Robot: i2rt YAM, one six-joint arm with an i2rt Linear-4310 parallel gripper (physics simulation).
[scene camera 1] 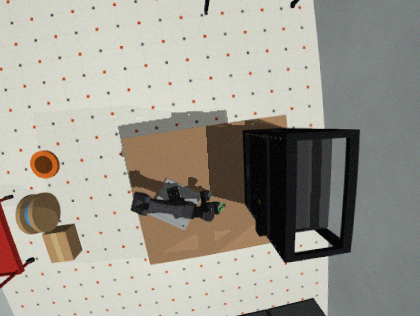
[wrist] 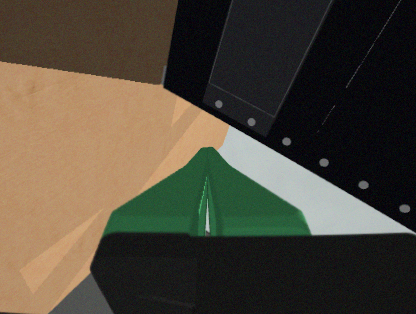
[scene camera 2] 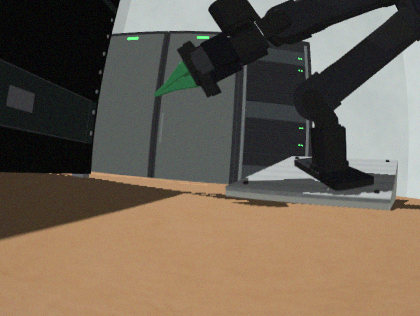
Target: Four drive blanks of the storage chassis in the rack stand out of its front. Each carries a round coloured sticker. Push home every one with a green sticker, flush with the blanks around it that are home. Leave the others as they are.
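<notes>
The black rack [scene camera 1: 289, 200] [scene camera 2: 45, 155] [wrist: 305, 152] stands at the right in scene view 1, the left in scene view 2 and the upper right in the wrist view. A tiny orange speck [scene camera 1: 259, 201] shows on its dark front; the drive blanks and their stickers are too small or dark to tell apart. My gripper [scene camera 1: 221, 206] [scene camera 2: 157, 95] [wrist: 207, 157] is shut, its green fingertips together and empty. It hangs above the table in front of the rack, apart from it. In the wrist view the tips are below and left of the rack's lower edge.
A dark grey panel [scene camera 2: 55, 105] [wrist: 267, 50] is mounted in the rack. The arm's metal base plate [scene camera 1: 175, 220] [scene camera 2: 310, 198] lies on the wooden table [scene camera 1: 165, 155] [scene camera 2: 210, 260] [wrist: 75, 145]. Grey cabinets [scene camera 2: 125, 110] stand behind. A carton [scene camera 1: 60, 245] and an orange ring [scene camera 1: 34, 164] are far left.
</notes>
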